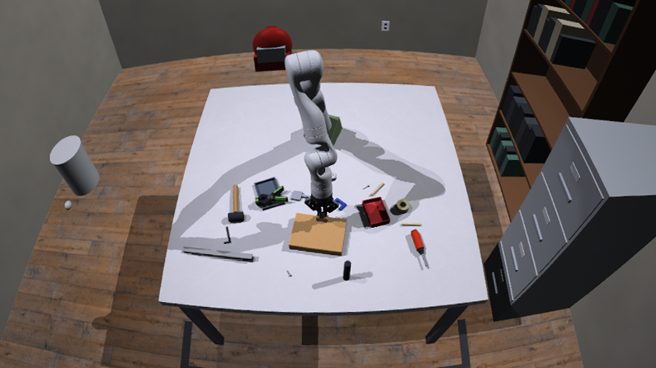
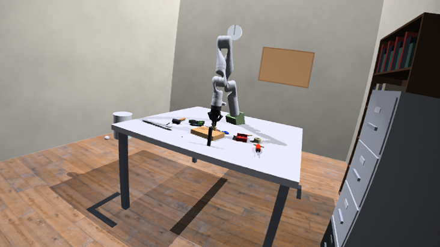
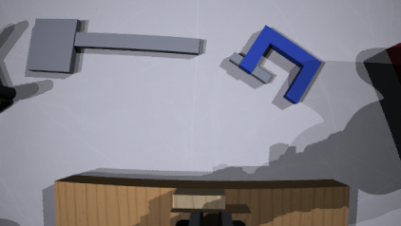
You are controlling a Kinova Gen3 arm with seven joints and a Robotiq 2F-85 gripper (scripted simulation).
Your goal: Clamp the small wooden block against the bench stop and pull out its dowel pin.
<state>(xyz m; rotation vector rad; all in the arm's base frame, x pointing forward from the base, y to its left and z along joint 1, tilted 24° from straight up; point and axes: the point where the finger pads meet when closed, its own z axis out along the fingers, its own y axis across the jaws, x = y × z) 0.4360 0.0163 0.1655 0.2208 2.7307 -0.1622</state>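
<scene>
My hand is 20 mm above the round dowel pin. The rest, counted from my hand: grey t-shaped tool (130 mm behind, 70 mm to the right, 70 mm below); wooden bench board (50 mm below, 50 mm ahead, 20 mm to the right); wooden block (30 mm below).
</scene>
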